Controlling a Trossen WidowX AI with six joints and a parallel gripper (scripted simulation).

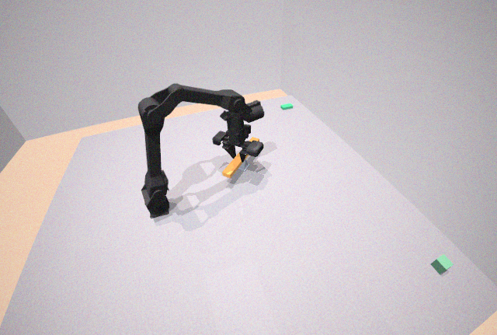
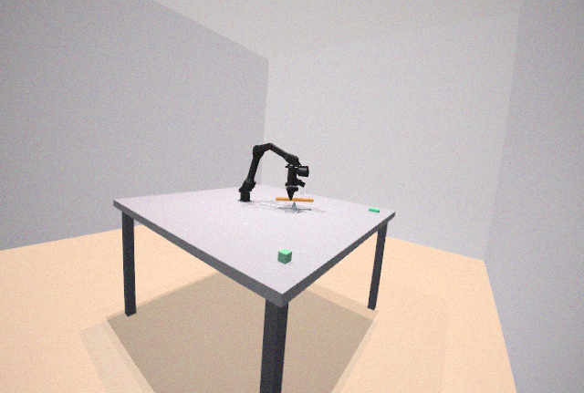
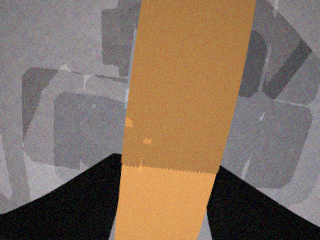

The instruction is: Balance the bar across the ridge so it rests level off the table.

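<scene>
Right now my gripper tip is 20 mm short of the bar and 20 mm to the right of it. The rest, counted from my gripper tip: green cube 420 mm ahead, 590 mm to the right, 40 mm below; then flat green block 420 mm ahead, 410 mm to the left, 50 mm below.
</scene>
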